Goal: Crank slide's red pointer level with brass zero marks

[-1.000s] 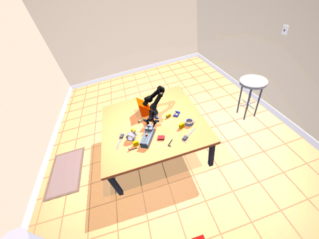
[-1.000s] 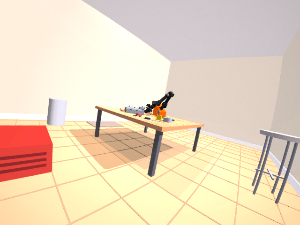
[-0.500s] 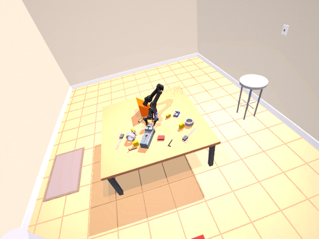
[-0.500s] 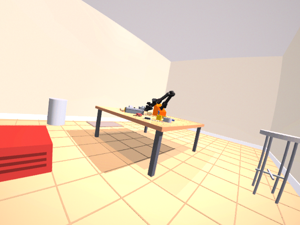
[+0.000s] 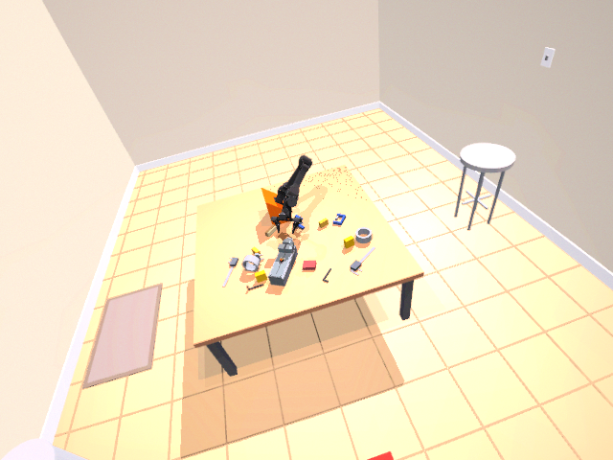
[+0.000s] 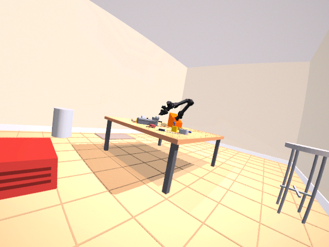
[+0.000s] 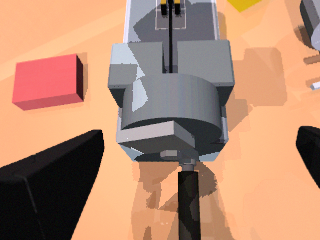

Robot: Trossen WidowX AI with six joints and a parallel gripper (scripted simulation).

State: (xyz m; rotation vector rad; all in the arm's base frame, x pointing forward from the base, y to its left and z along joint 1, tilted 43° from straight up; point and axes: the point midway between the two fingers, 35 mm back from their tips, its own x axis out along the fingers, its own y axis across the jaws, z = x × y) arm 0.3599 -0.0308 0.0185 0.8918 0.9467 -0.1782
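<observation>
Now: the dark crank handle 2 cm behind my gripper tip, 1 cm to the left of it and 9 cm below it. The rest, counted from my gripper tip: red pointer (15 cm ahead, 7 cm to the right, 7 cm below); then red block (18 cm ahead, 8 cm to the left, 14 cm below).
</observation>
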